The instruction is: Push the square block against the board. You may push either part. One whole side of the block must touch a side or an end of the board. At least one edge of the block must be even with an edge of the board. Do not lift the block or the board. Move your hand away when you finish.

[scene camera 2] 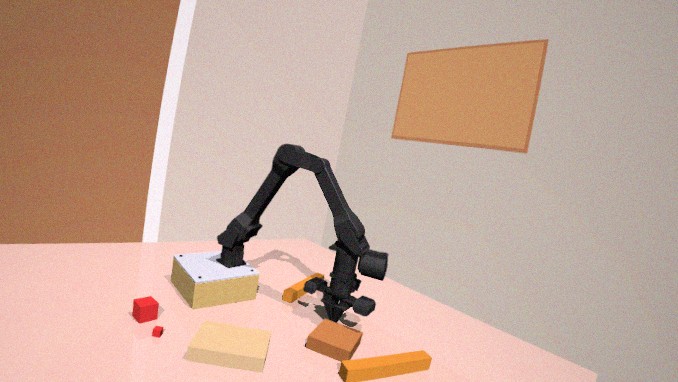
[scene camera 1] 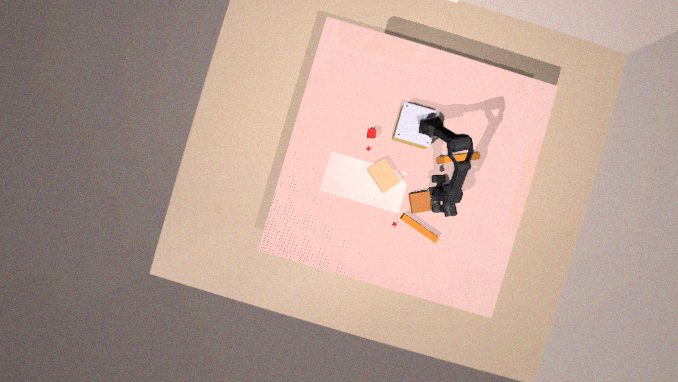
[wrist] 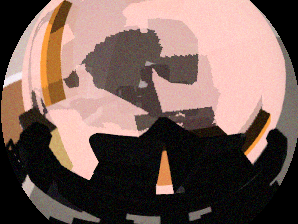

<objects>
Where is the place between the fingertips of my gripper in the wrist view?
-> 162,120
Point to a square block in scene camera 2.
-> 331,339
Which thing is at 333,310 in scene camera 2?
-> My gripper.
</objects>
